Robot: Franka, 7 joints.
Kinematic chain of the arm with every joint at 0, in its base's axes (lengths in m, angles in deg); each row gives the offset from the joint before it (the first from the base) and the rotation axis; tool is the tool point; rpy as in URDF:
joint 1: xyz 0 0 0.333 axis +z
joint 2: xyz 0 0 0 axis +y
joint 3: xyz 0 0 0.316 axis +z
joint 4: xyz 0.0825 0 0 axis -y
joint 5: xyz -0.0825 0 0.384 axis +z
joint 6: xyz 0 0 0 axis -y
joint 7: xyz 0.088 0 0 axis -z
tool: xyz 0 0 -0.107 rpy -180 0 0
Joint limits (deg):
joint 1: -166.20..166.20
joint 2: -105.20..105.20
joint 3: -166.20..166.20
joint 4: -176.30..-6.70
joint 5: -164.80..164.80
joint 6: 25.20..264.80
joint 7: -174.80..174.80
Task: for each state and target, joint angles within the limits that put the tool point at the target. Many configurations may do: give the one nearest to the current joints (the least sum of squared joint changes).
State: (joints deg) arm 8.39 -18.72 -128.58 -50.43 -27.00 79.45 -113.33
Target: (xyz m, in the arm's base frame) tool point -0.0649 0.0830 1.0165
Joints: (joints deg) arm -16.14 10.06 -166.20 -16.48 -53.00 39.12 -113.33
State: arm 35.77 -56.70 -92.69 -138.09 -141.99 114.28 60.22
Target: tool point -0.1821 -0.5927 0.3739
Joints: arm 3.61 -50.62 -96.00 -119.40 -142.70 107.25 60.22
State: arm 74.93 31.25 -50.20 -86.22 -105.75 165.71 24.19
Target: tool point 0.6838 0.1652 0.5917
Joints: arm 57.39 29.77 -61.69 -79.83 -104.92 159.69 24.19
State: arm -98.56 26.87 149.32 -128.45 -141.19 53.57 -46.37
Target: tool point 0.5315 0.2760 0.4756
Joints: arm -113.52 -15.29 145.12 -120.10 -144.77 72.15 -46.37
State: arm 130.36 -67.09 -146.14 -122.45 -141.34 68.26 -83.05
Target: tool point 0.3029 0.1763 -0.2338
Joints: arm 153.42 -105.20 -142.88 -109.49 -146.06 82.06 -83.05
